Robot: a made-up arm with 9 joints. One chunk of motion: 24 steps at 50 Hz.
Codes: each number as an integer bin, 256 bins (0 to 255) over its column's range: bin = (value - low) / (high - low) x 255, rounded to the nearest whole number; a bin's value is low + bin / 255 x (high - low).
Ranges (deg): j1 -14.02..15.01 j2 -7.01..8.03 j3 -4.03..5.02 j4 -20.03..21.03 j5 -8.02..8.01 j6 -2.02..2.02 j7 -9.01..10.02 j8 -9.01..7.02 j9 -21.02..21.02
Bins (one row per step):
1: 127 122 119 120 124 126 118 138 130
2: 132 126 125 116 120 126 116 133 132
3: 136 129 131 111 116 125 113 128 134
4: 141 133 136 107 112 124 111 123 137
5: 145 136 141 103 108 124 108 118 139
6: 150 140 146 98 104 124 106 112 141
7: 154 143 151 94 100 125 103 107 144
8: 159 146 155 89 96 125 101 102 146
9: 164 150 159 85 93 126 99 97 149
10: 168 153 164 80 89 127 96 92 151
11: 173 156 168 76 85 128 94 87 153
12: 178 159 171 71 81 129 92 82 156
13: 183 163 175 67 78 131 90 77 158
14: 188 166 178 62 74 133 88 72 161
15: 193 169 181 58 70 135 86 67 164
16: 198 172 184 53 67 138 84 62 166
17: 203 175 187 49 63 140 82 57 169
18: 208 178 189 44 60 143 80 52 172
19: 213 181 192 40 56 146 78 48 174
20: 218 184 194 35 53 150 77 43 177
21: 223 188 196 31 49 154 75 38 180
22: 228 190 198 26 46 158 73 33 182
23: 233 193 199 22 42 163 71 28 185
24: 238 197 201 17 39 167 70 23 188
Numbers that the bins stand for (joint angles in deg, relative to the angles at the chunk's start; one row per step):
1: 0.44 0.19 0.19 -0.71 -0.23 -0.02 -0.20 -0.33 0.41
2: 1.01 0.42 0.41 -1.35 -0.48 -0.02 -0.35 -0.65 0.74
3: 1.46 0.60 0.62 -2.16 -0.73 -0.04 -0.58 -0.96 1.07
4: 2.03 0.83 0.80 -2.80 -0.98 -0.06 -0.73 -1.28 1.57
5: 2.49 1.01 0.97 -3.44 -1.23 -0.06 -0.95 -1.59 1.90
6: 3.06 1.25 1.15 -4.25 -1.48 -0.06 -1.10 -1.97 2.23
7: 3.51 1.42 1.33 -4.89 -1.73 -0.04 -1.32 -2.28 2.72
8: 4.08 1.60 1.47 -5.70 -1.99 -0.04 -1.47 -2.60 3.05
9: 4.65 1.84 1.61 -6.34 -2.17 -0.02 -1.62 -2.91 3.54
10: 5.11 2.01 1.79 -7.15 -2.43 -0.01 -1.85 -3.23 3.87
11: 5.67 2.19 1.93 -7.79 -2.68 0.01 -2.00 -3.54 4.20
12: 6.24 2.37 2.04 -8.60 -2.93 0.02 -2.14 -3.86 4.70
13: 6.81 2.60 2.18 -9.24 -3.12 0.06 -2.29 -4.17 5.03
14: 7.38 2.78 2.29 -10.05 -3.37 0.09 -2.44 -4.48 5.52
15: 7.95 2.96 2.39 -10.69 -3.62 0.12 -2.59 -4.80 6.02
16: 8.52 3.13 2.50 -11.50 -3.81 0.17 -2.74 -5.11 6.35
17: 9.09 3.31 2.61 -12.14 -4.06 0.20 -2.89 -5.43 6.84
18: 9.66 3.49 2.68 -12.95 -4.25 0.25 -3.04 -5.74 7.34
19: 10.23 3.67 2.78 -13.59 -4.50 0.29 -3.19 -5.99 7.67
20: 10.80 3.84 2.86 -14.39 -4.69 0.36 -3.26 -6.31 8.16
21: 11.37 4.08 2.93 -15.04 -4.94 0.42 -3.41 -6.62 8.66
22: 11.94 4.20 3.00 -15.84 -5.13 0.48 -3.56 -6.94 8.99
23: 12.51 4.37 3.03 -16.49 -5.38 0.56 -3.71 -7.25 9.48
24: 13.07 4.61 3.10 -17.29 -5.57 0.63 -3.79 -7.56 9.97

